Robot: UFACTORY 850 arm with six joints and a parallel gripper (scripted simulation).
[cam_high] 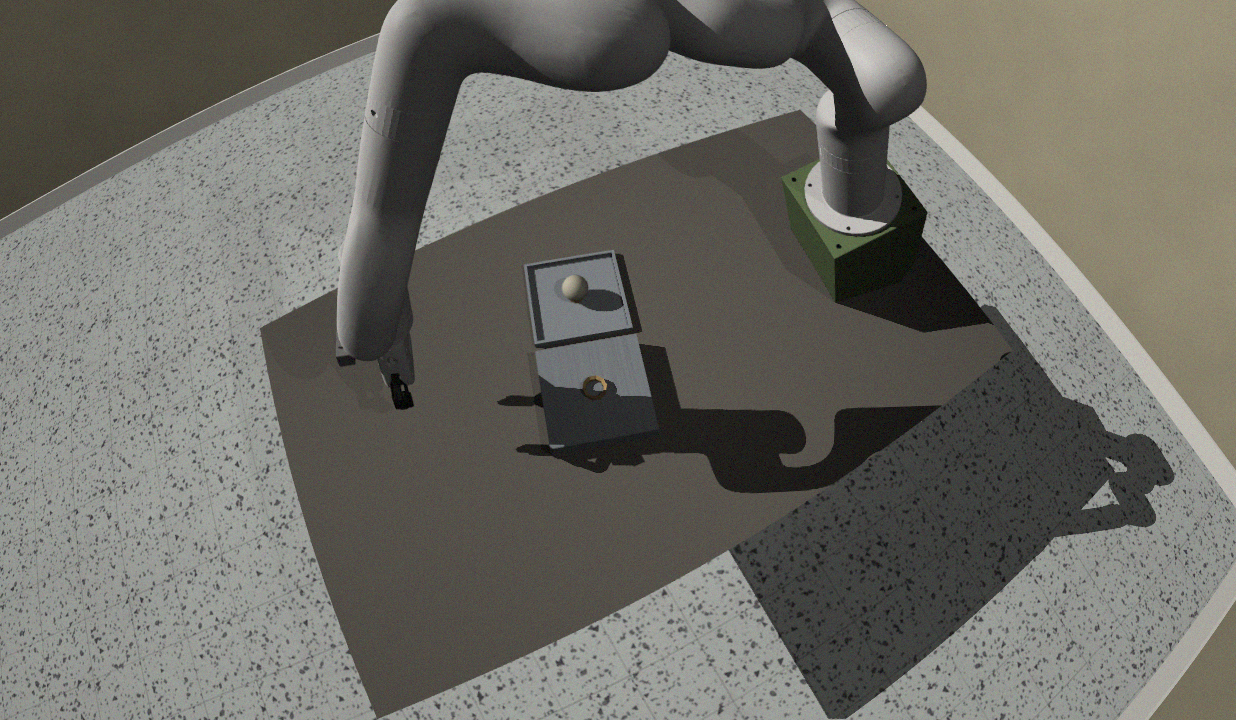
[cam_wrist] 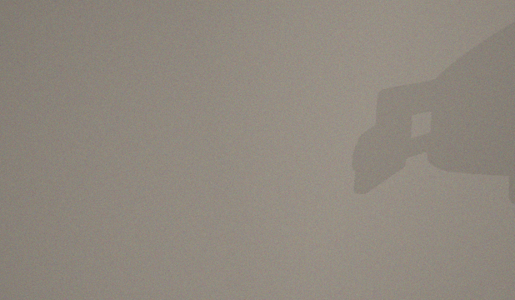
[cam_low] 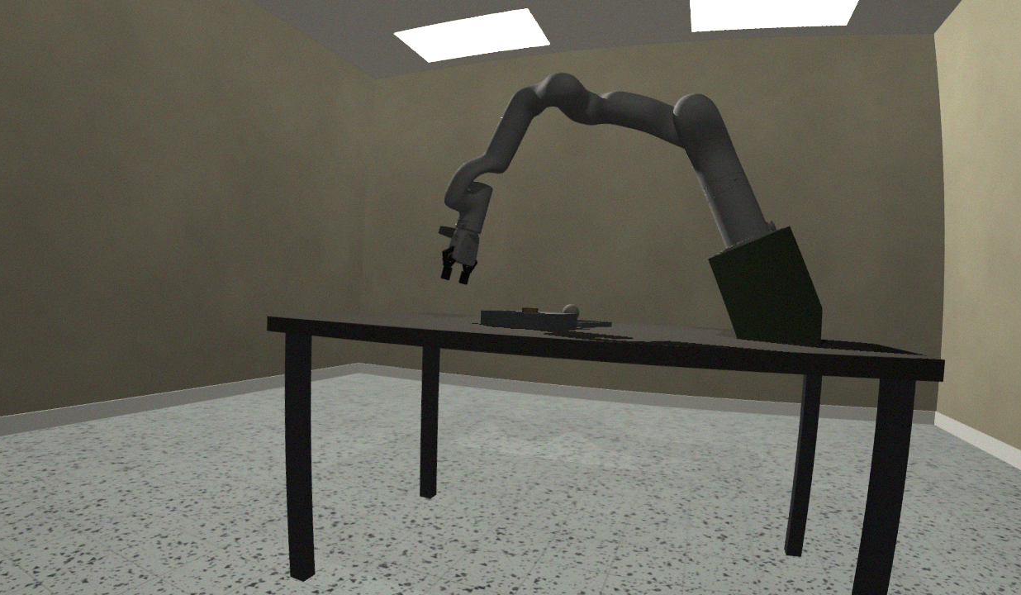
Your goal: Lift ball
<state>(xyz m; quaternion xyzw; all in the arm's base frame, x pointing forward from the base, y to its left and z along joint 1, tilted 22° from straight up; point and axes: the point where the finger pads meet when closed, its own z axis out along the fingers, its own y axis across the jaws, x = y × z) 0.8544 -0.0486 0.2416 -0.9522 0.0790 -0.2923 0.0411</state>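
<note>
Right now the pale ball is 360 mm behind my hand, 90 mm to the right of it and 90 mm below it. Also, from my hand: shallow grey tray (360 mm behind, 90 mm to the right, 120 mm below); then flat grey block (300 mm behind, 120 mm to the left, 100 mm below).
</note>
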